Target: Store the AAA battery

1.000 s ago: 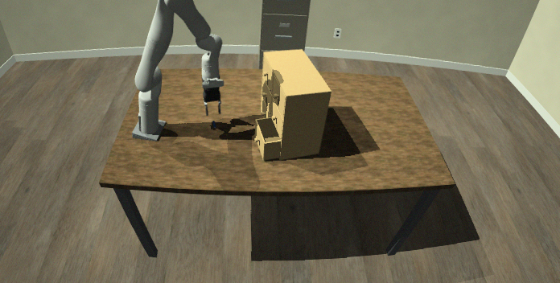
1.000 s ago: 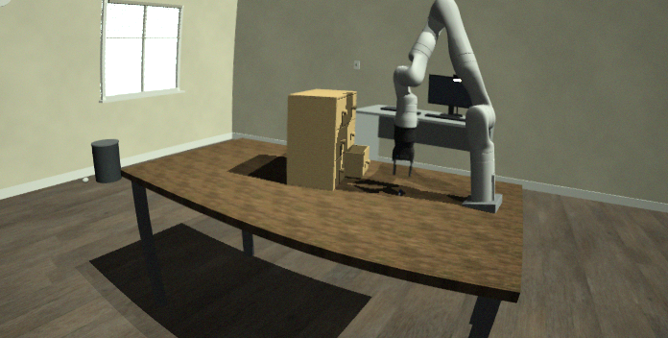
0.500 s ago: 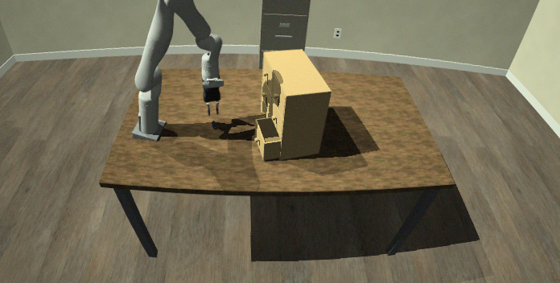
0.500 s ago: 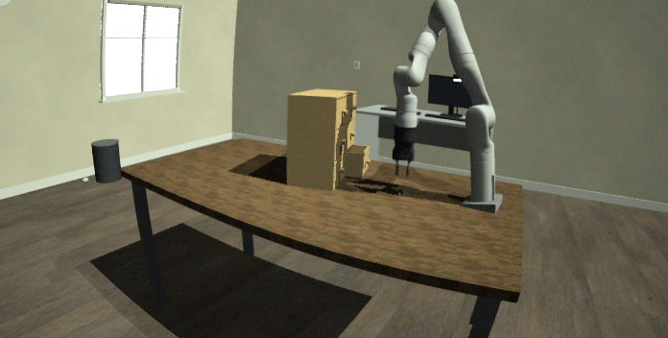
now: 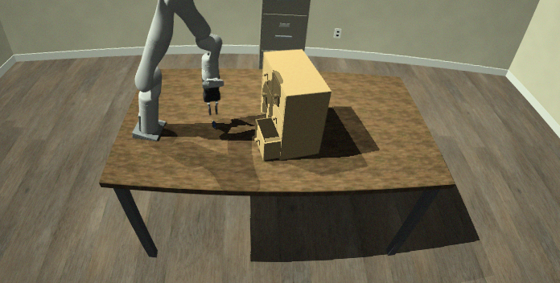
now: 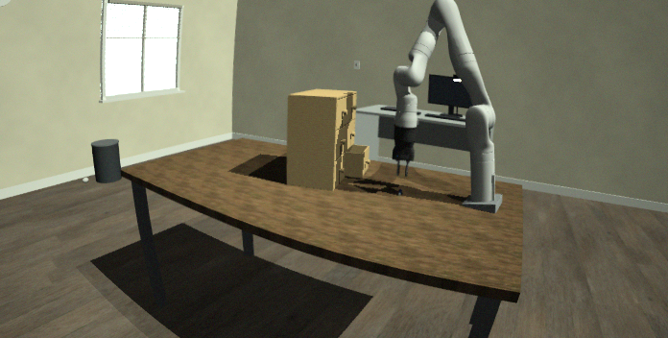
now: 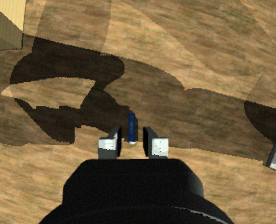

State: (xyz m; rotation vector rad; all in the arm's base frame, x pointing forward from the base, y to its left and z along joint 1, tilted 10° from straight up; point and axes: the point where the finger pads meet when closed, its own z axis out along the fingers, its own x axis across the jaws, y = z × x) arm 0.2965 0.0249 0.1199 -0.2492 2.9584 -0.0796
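Now: hand 8 cm above the blue AAA battery.
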